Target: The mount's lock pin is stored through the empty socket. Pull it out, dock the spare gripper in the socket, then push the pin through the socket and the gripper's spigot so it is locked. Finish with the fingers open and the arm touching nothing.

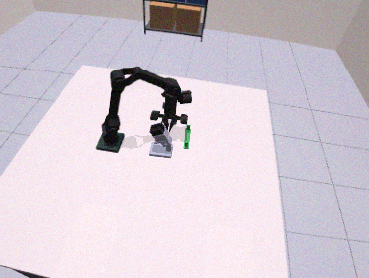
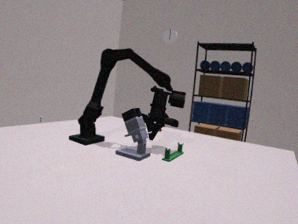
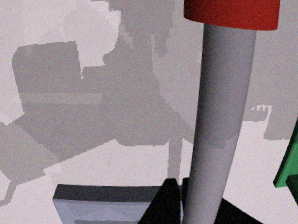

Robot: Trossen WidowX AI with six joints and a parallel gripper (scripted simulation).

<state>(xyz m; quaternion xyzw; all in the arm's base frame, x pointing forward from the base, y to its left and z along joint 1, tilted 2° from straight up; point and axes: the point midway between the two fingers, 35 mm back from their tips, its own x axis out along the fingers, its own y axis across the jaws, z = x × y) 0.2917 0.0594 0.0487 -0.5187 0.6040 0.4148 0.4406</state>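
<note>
Now: the grey mount 2 cm behind my gripper tip and 9 cm to the right of it. The rest, counted from my gripper tip: spare gripper: 3 cm behind, 9 cm to the right, 7 cm above; then green cradle: 10 cm ahead, 3 cm below.
</note>
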